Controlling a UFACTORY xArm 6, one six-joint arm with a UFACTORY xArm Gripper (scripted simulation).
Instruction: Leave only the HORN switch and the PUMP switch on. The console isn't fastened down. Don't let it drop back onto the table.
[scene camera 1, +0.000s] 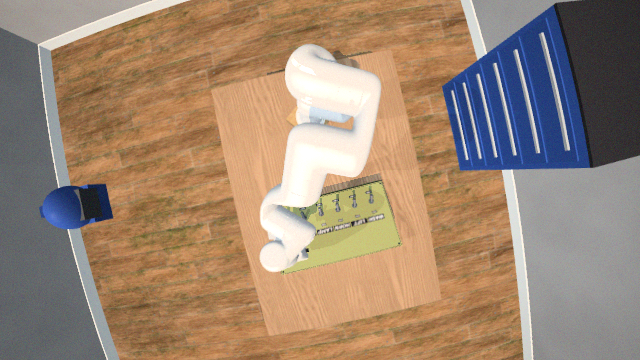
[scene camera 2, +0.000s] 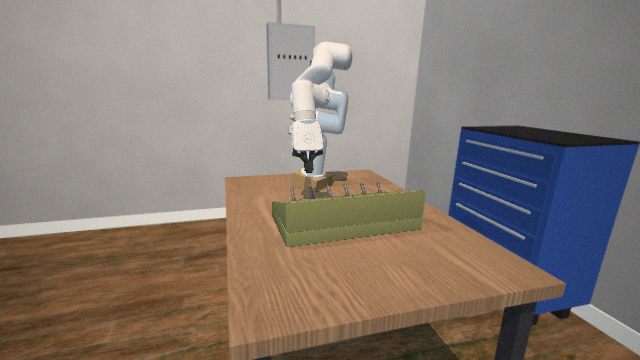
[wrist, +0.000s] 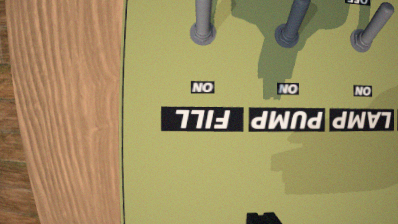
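Note:
Through scene camera 1 I see an olive-green console (scene camera 1: 357, 221). Scene camera 2 gives me the console as well (scene camera 2: 317, 220), and when I look through the wrist view, the console is there too (wrist: 244, 118).

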